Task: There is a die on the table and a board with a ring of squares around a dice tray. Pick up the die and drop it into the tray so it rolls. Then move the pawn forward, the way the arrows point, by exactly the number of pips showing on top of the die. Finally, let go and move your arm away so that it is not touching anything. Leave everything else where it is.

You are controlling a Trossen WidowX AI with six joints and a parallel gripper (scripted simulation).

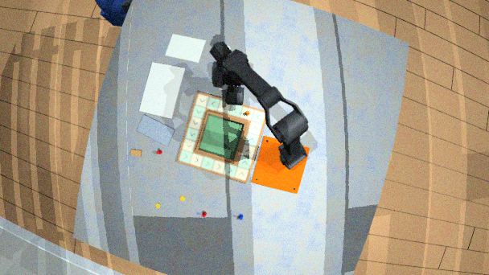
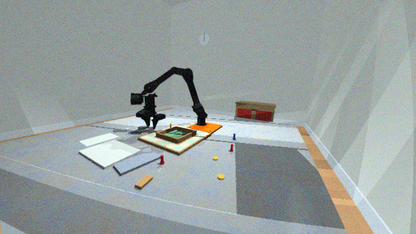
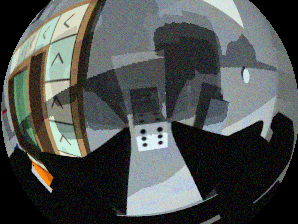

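The orange pawn is 70 mm behind my gripper tip, 100 mm to the left of it and 20 mm above it. From my gripper tip the other things lie so: white die right at my gripper tip; then white disc 80 mm ahead, 140 mm to the right, 10 mm below; then grey tile 10 mm ahead, 70 mm to the right.
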